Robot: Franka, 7 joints.
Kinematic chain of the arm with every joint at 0, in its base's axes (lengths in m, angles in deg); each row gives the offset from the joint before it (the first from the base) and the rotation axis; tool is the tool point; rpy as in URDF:
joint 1: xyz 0 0 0.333 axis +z
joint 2: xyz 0 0 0 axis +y
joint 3: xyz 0 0 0.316 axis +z
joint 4: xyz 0.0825 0 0 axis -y
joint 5: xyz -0.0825 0 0.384 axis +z
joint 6: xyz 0 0 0 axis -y
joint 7: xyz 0.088 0 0 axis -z
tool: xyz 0 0 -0.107 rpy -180 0 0
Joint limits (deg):
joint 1: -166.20..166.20
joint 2: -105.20..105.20
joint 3: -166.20..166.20
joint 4: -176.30..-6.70
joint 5: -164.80..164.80
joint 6: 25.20..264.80
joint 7: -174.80..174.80
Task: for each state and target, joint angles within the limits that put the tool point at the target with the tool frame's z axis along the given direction. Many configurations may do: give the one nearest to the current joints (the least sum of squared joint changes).
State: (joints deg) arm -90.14 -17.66 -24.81 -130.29 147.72 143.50 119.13
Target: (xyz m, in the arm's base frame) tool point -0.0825 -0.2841 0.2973 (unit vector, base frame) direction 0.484 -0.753 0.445
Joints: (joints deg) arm -90.81 -18.74 -41.49 -174.68 109.16 81.23 119.13
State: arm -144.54 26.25 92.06 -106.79 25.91 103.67 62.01
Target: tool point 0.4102 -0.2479 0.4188 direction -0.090 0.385 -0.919
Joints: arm -141.01 18.00 111.71 -124.98 1.18 102.95 62.01
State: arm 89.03 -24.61 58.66 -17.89 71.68 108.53 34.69
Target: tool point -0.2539 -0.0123 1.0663 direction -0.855 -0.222 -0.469
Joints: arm 89.59 -14.97 33.24 -31.84 68.07 76.19 34.69
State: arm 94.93 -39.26 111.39 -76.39 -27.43 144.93 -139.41
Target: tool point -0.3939 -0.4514 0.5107 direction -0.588 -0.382 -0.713
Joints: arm 105.44 -1.65 121.07 -117.71 -25.72 160.31 -139.41
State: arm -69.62 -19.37 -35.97 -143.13 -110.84 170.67 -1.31
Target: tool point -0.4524 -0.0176 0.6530 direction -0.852 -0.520 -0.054
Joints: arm -98.09 -58.09 -62.98 -124.71 -89.60 174.72 -1.31
